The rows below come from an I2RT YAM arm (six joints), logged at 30 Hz.
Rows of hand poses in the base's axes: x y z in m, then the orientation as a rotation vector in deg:
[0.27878, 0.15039, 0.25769, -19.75, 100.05, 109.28]
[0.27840, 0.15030, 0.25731, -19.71, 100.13, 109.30]
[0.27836, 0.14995, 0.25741, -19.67, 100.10, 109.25]
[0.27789, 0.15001, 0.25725, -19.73, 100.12, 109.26]
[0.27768, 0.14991, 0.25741, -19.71, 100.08, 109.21]
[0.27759, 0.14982, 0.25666, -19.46, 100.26, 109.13]
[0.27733, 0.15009, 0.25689, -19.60, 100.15, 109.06]
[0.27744, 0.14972, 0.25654, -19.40, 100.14, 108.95]
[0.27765, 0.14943, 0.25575, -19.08, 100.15, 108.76]
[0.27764, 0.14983, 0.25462, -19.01, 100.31, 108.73]
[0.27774, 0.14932, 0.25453, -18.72, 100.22, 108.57]
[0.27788, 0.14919, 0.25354, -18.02, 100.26, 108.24]
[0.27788, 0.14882, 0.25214, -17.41, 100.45, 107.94]
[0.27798, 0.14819, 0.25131, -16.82, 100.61, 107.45]
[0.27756, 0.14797, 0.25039, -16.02, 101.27, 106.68]
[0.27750, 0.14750, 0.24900, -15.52, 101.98, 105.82]
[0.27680, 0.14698, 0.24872, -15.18, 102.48, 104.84]
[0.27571, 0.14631, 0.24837, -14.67, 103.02, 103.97]
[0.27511, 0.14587, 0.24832, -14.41, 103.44, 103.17]
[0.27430, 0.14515, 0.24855, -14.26, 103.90, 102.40]
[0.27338, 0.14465, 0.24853, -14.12, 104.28, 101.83]
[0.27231, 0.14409, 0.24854, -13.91, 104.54, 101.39]
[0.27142, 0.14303, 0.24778, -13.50, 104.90, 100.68]
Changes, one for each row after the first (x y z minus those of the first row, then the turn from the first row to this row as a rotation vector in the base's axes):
[-0.00038, -0.00009, -0.00038, -0.03, 0.07, 0.01]
[-0.00042, -0.00044, -0.00028, -0.02, 0.05, -0.05]
[-0.00089, -0.00038, -0.00044, -0.05, 0.04, 0.00]
[-0.00110, -0.00048, -0.00028, -0.04, 0.00, -0.06]
[-0.00119, -0.00057, -0.00103, -0.12, 0.17, -0.19]
[-0.00145, -0.00030, -0.00080, -0.12, 0.02, -0.19]
[-0.00134, -0.00067, -0.00115, -0.11, 0.05, -0.37]
[-0.00113, -0.00096, -0.00194, -0.13, 0.11, -0.67]
[-0.00114, -0.00056, -0.00307, -0.22, 0.21, -0.68]
[-0.00104, -0.00107, -0.00316, -0.17, 0.22, -0.96]
[-0.00090, -0.00120, -0.00415, -0.18, 0.40, -1.54]
[-0.00090, -0.00157, -0.00555, -0.29, 0.64, -2.01]
[-0.00080, -0.00220, -0.00638, -0.46, 0.77, -2.59]
[-0.00122, -0.00242, -0.00730, -1.00, 1.14, -3.31]
[-0.00128, -0.00289, -0.00869, -1.67, 1.36, -3.89]
[-0.00198, -0.00341, -0.00897, -2.30, 1.34, -4.53]
[-0.00307, -0.00408, -0.00932, -2.88, 1.48, -5.17]
[-0.00367, -0.00452, -0.00937, -3.41, 1.47, -5.68]
[-0.00448, -0.00524, -0.00914, -3.97, 1.45, -6.08]
[-0.00540, -0.00574, -0.00916, -4.41, 1.47, -6.39]
[-0.00647, -0.00630, -0.00915, -4.71, 1.51, -6.68]
[-0.00736, -0.00736, -0.00991, -5.14, 1.59, -7.22]

